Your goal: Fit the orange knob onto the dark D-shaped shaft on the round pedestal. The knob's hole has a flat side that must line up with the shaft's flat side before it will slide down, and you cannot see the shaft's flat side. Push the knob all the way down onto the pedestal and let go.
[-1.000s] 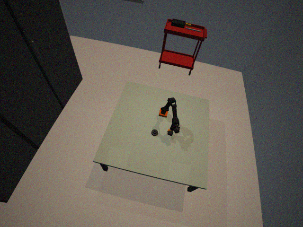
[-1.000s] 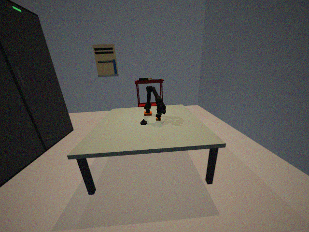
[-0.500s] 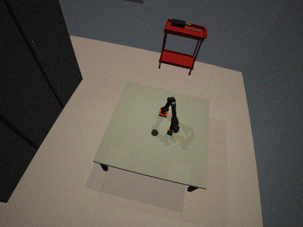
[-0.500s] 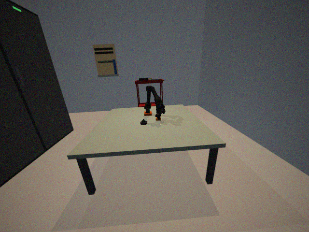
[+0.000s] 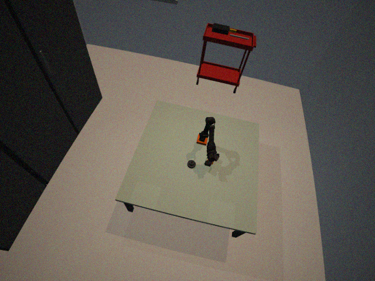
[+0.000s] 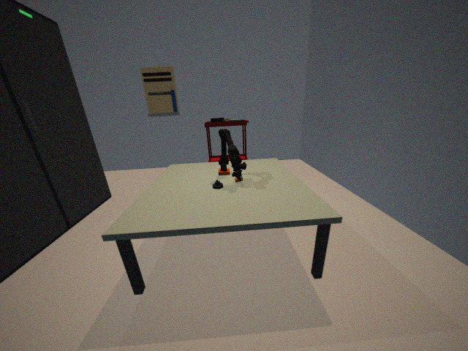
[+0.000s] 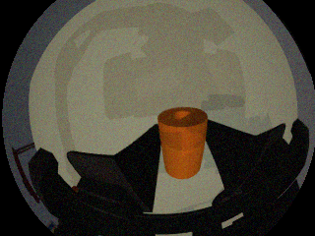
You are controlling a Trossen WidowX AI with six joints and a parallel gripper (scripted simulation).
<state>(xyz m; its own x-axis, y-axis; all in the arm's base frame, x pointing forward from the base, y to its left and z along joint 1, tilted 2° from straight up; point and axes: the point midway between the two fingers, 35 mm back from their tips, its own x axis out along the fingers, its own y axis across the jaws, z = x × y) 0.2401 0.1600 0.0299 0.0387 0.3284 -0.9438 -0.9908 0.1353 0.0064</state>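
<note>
My gripper tip is now 2 cm to the left of the orange knob. Round my gripper tip: round pedestal: 8 cm ahead, 19 cm to the right, 1 cm above.
</note>
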